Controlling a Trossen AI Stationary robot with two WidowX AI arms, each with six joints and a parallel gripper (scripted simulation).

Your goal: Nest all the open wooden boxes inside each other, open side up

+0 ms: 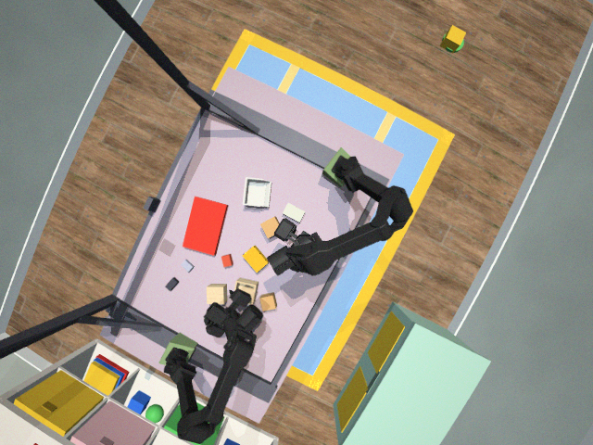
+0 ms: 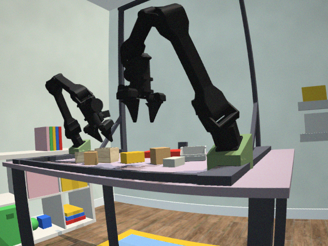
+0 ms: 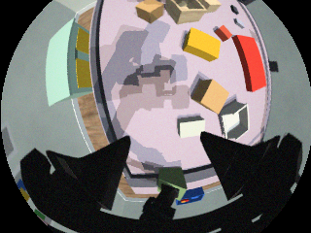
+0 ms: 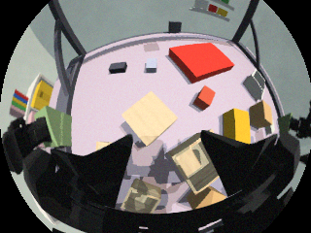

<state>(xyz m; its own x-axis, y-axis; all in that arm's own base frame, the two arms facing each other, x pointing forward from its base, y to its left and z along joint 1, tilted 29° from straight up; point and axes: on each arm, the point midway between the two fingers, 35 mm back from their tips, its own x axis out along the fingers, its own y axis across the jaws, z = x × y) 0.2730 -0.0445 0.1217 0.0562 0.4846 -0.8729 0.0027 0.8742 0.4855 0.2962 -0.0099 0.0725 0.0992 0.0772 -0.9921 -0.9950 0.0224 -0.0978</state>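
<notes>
My right hand is 11 cm past the red cube, 10 cm to the right of it and 10 cm above it. The rest, counted from my right hand: pale block (40 cm to the left, 10 cm below, 4 cm behind); then tan box (11 cm ahead, 9 cm below, 8 cm to the left); then flat red slab (26 cm behind, 14 cm to the left, 10 cm below).
</notes>
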